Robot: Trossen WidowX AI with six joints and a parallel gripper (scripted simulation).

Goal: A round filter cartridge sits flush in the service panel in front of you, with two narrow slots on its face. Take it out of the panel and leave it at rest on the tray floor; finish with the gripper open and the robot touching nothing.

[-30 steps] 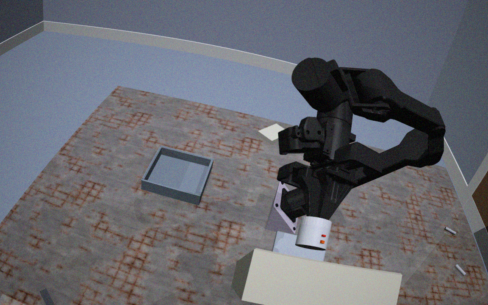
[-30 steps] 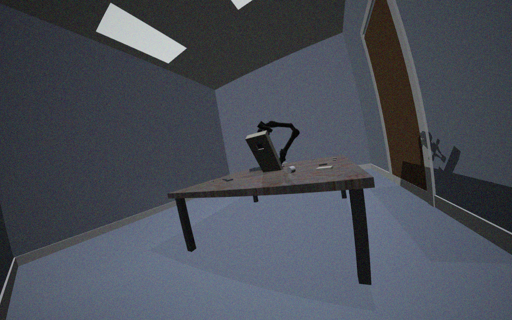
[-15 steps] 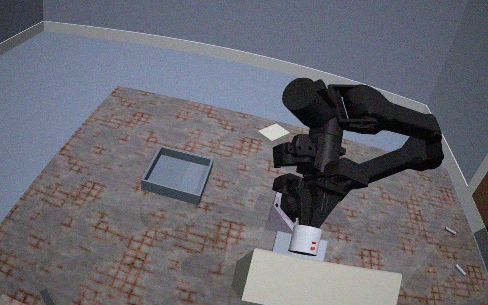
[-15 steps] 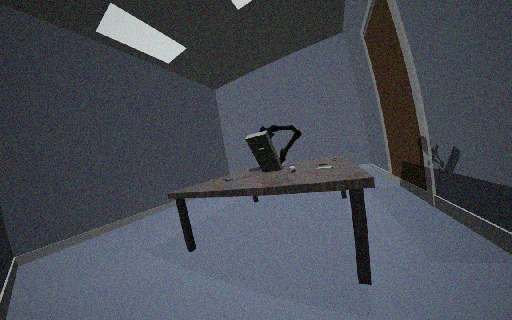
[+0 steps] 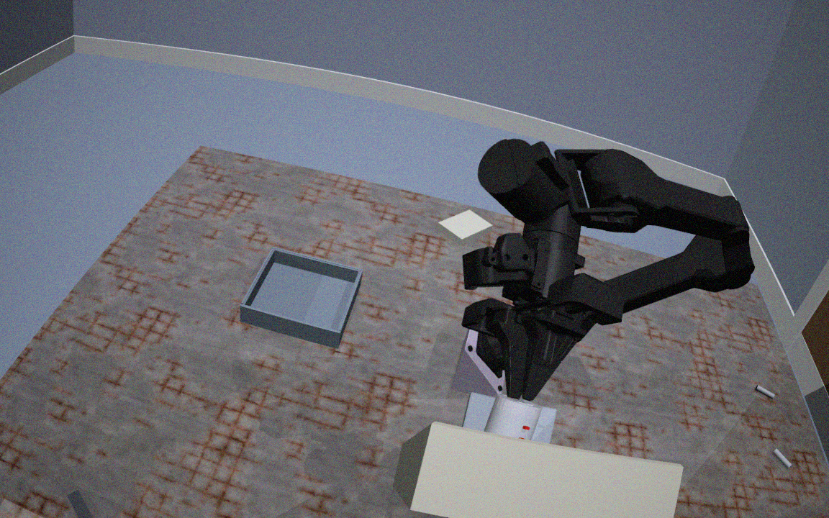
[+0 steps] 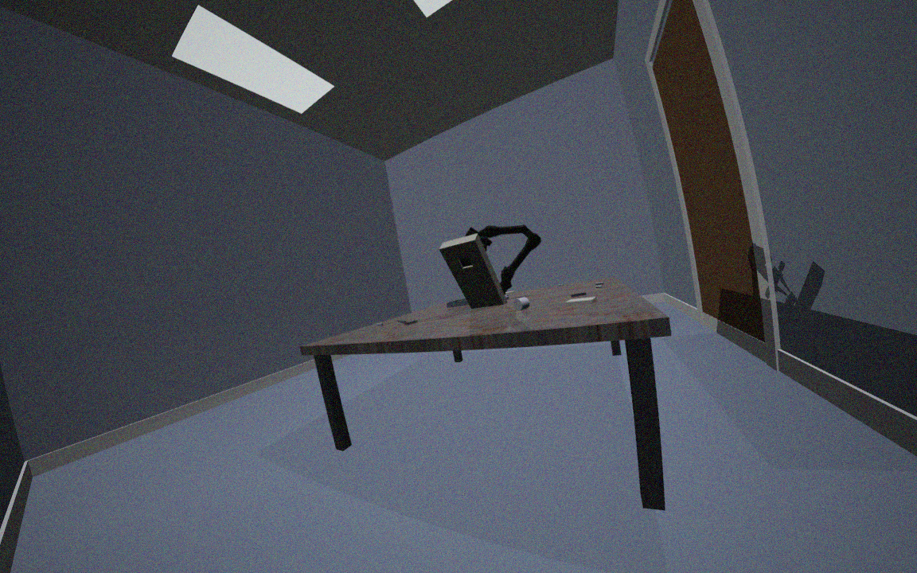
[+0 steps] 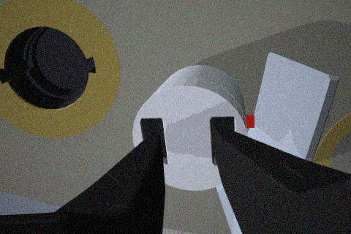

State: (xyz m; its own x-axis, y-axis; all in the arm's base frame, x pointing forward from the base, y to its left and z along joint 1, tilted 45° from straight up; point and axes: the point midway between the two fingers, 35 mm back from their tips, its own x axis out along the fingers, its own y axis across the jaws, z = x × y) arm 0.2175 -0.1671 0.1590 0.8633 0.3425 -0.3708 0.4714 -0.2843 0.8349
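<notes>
Right now the round filter cartridge is 1 cm below my gripper tip and 1 cm ahead of it. The rest, counted from my gripper tip: tray: 32 cm behind, 27 cm to the right, 23 cm below; then cream service panel: 5 cm below, 5 cm ahead.
</notes>
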